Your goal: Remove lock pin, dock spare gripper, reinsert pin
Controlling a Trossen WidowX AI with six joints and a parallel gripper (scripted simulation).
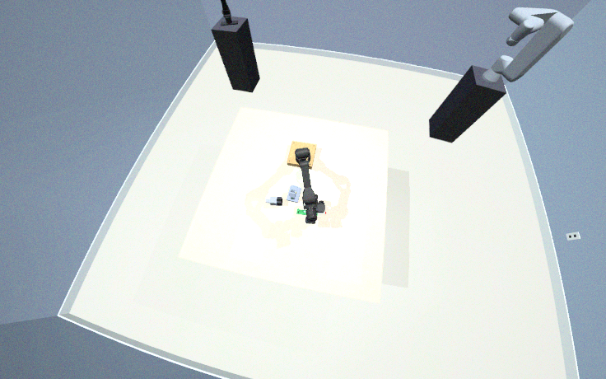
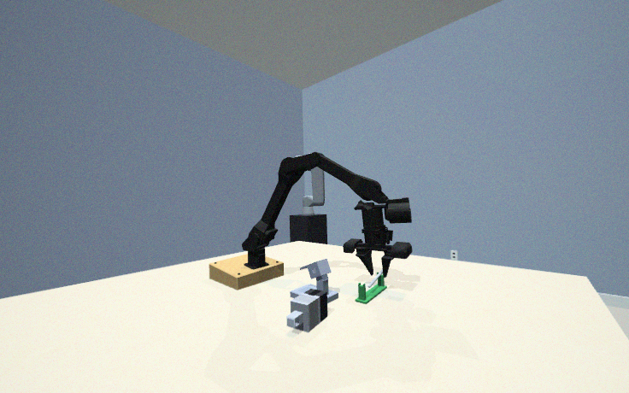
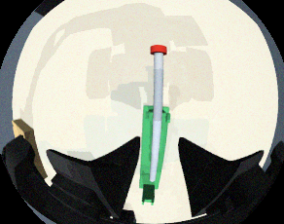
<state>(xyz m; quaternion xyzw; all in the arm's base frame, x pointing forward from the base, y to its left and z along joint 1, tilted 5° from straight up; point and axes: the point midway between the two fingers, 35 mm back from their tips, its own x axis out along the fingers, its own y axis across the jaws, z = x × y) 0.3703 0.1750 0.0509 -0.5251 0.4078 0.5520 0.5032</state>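
The green cradle is 40 mm to the right of my gripper tip and 20 mm below it. Also, from my gripper tip: grey mount (160 mm to the right, 100 mm behind, 10 mm above); spare gripper (280 mm to the right, 10 mm below, 10 mm behind).
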